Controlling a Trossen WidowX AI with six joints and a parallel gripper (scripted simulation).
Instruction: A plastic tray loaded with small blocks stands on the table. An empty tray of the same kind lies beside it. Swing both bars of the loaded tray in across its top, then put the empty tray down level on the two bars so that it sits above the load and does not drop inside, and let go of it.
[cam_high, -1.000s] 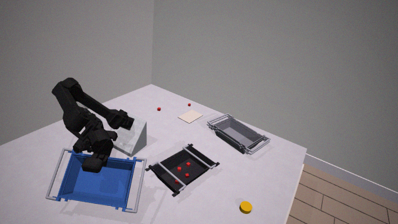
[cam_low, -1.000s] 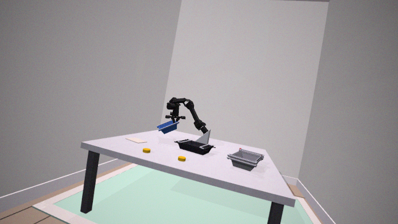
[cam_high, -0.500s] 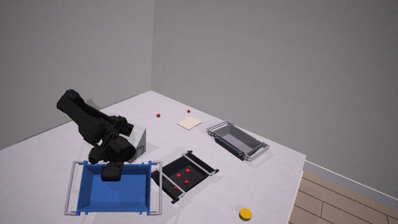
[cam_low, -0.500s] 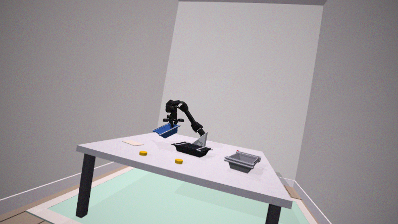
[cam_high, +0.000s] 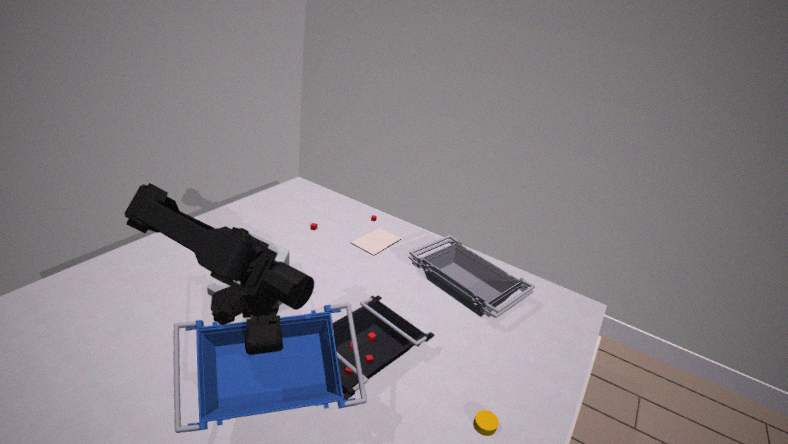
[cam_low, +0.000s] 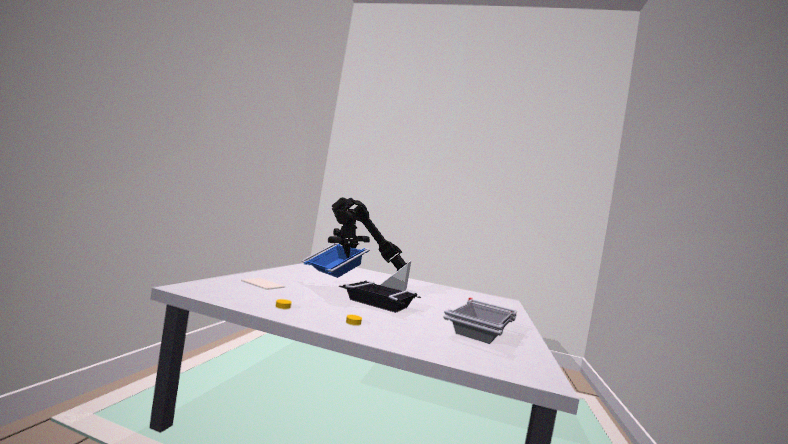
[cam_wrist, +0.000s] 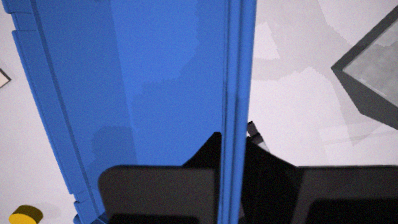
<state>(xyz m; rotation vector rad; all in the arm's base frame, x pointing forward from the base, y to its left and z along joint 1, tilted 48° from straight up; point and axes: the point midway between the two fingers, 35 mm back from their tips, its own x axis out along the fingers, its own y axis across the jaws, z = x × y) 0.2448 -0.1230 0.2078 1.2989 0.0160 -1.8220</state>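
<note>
Now: gripper tip 50 mm short of the blue tray and 60 mm to the left of it. Round my gripper tip: small red block: 300 mm behind, 610 mm to the left, 140 mm below.
</note>
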